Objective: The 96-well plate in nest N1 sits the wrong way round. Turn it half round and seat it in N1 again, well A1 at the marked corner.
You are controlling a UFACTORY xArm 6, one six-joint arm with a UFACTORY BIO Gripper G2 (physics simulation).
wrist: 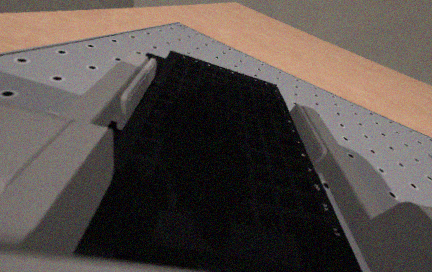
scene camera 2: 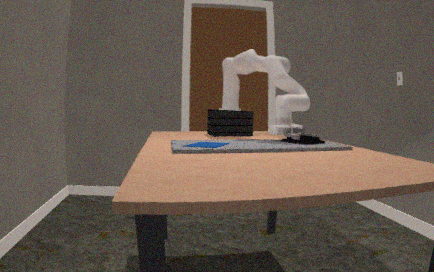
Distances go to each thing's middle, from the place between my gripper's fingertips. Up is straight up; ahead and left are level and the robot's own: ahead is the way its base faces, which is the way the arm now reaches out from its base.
Right now my hand is 30 mm past the black 96-well plate (wrist: 210, 164).
